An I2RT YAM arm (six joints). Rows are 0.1 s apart.
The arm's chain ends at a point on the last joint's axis. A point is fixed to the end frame.
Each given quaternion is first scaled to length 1.
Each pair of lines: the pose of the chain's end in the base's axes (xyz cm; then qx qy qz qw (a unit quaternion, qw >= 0)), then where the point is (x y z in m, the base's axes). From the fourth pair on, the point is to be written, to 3 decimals.
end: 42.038 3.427 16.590 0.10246 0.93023 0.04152 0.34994
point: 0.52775 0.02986 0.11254
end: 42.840 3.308 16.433 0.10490 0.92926 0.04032 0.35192
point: 0.53595 0.02801 0.11139
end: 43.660 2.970 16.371 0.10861 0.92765 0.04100 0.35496
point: 0.54446 0.02405 0.11147
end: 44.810 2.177 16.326 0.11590 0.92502 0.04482 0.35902
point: 0.556 0.015 0.112
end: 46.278 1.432 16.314 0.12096 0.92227 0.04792 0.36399
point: 0.572 0.008 0.113
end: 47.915 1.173 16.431 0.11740 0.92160 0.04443 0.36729
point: 0.588 0.005 0.115
